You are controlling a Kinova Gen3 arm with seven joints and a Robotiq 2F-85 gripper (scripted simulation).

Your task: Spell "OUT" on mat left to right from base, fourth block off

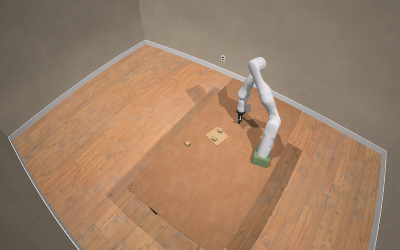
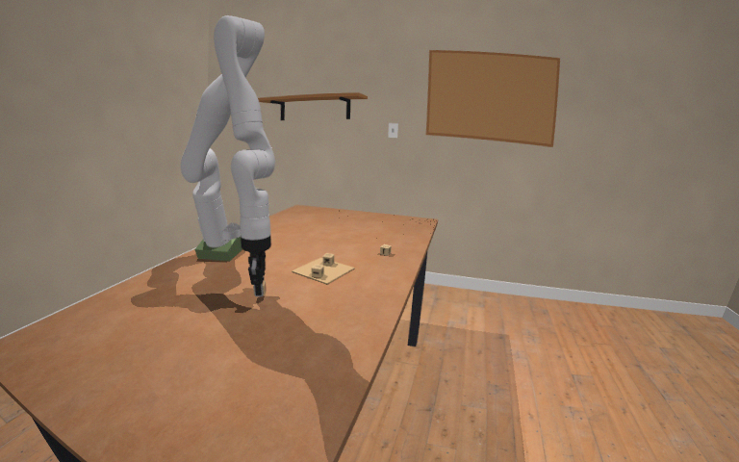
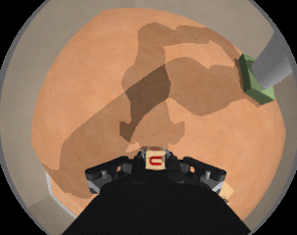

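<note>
My hand is 24 cm to the right of the tan mat, 6 cm short of it and 3 cm above it. From my hand the other things lie so: letter block 28 cm to the left, 5 cm ahead, 2 cm below.
</note>
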